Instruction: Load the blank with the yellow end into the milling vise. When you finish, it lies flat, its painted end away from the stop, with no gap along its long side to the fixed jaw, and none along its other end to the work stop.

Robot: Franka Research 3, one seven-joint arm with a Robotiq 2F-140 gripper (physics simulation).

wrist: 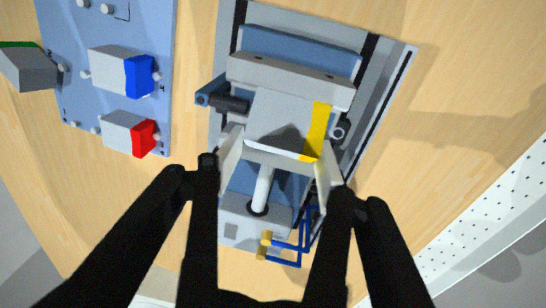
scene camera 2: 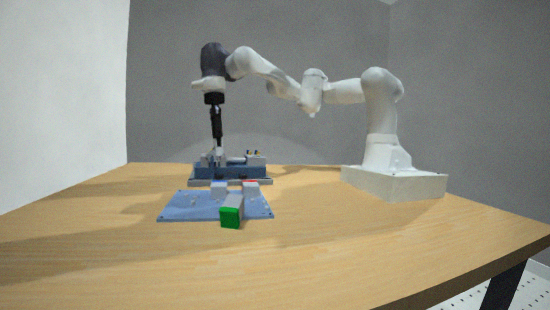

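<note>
The yellow-ended blank (wrist: pixel 282 115) lies across the milling vise (scene camera 2: pixel 230 171) (wrist: pixel 292 72), between its jaws. Its yellow end points right in the wrist view, away from the work stop (wrist: pixel 227 102). Its far long side is close against the fixed jaw, and its near long edge shows over the movable jaw (wrist: pixel 287 165); whether it is fully flat I cannot tell. Its plain end is beside the stop's rod tip; whether they touch is unclear. My gripper (scene camera 2: pixel 218 152) (wrist: pixel 279 146) is part open, its fingers low around the blank's two ends without gripping it.
A blue board (scene camera 2: pixel 175 212) (wrist: pixel 165 90) beside the vise holds a blue-ended blank (scene camera 2: pixel 219 189) (wrist: pixel 110 67) and a red-ended blank (scene camera 2: pixel 251 189) (wrist: pixel 120 132). A green-ended blank (scene camera 2: pixel 230 217) (wrist: pixel 30 67) overhangs the board's edge. Blue handles (wrist: pixel 300 257) stick out near the vise's screw end.
</note>
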